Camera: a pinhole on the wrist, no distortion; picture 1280 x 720 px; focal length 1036.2 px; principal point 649.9 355.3 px. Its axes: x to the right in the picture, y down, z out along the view. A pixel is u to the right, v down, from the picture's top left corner.
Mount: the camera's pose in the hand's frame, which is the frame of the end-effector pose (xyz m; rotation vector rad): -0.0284 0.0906 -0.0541 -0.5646 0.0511 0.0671
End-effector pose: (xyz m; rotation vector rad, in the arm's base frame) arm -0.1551 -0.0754 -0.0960 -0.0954 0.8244 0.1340
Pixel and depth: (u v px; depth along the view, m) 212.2 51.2 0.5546
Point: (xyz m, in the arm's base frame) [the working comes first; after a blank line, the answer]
In the camera's frame: -0.2343 -0.1628 0.5546

0.0255 0.2122 0.4162
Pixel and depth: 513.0 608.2 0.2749
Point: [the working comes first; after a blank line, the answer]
In the camera's frame: -0.0363 0.0671 0.2749

-0.1373 0.2283 0.0374
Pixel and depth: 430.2 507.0 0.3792
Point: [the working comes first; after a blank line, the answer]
In the camera's frame: -0.0804 0.0555 0.3792

-0.1006 0.2817 0.1310
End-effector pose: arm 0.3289 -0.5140 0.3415 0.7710 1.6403 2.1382
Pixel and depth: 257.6 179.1 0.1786
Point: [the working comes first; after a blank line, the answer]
In the camera's frame: -0.0676 -0.0304 0.1786

0.4790 -0.5166 0.4956
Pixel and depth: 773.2 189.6 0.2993
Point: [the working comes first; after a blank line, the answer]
In the camera's frame: 0.0356 -0.0479 0.2993

0.4592 -0.3899 0.5910
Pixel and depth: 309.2 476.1 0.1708
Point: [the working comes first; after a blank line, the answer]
In the camera's frame: -0.0562 0.0199 0.1708

0.4549 -0.5497 0.5279
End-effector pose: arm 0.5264 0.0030 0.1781 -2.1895 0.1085 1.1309
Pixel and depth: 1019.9 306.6 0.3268
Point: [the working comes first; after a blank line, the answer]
In the camera's frame: 0.1167 -0.0154 0.3268

0.3411 -0.0455 -0.1206
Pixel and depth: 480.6 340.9 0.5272
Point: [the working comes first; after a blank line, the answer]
In the camera's frame: -0.0861 -0.0073 0.5272

0.0572 -0.0639 -0.0992
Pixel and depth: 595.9 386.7 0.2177
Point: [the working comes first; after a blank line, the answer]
In the camera's frame: -0.0113 0.0066 0.2177

0.3414 -0.0945 0.0418
